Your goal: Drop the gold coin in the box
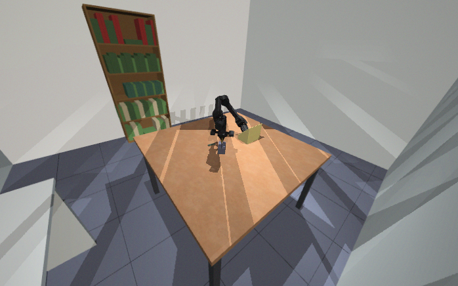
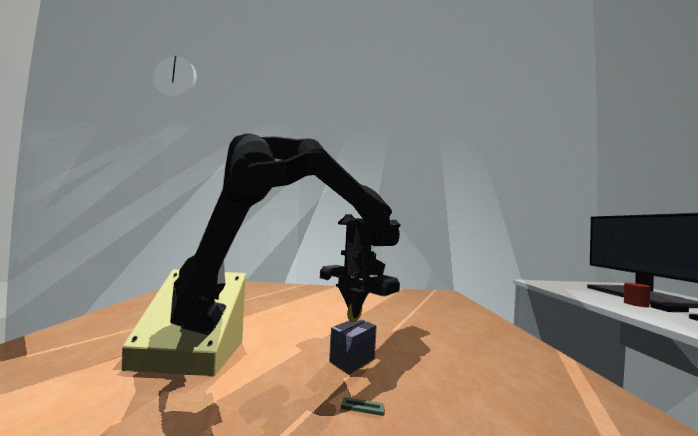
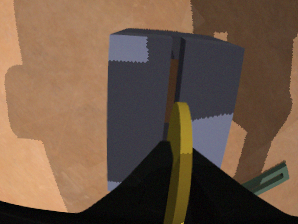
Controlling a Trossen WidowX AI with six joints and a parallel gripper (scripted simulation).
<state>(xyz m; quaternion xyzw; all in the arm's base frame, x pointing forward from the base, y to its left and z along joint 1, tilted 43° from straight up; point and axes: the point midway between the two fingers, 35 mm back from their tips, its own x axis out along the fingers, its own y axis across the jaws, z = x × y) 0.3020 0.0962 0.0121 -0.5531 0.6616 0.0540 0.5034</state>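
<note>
The gold coin lies 10 mm above my gripper tip.
</note>
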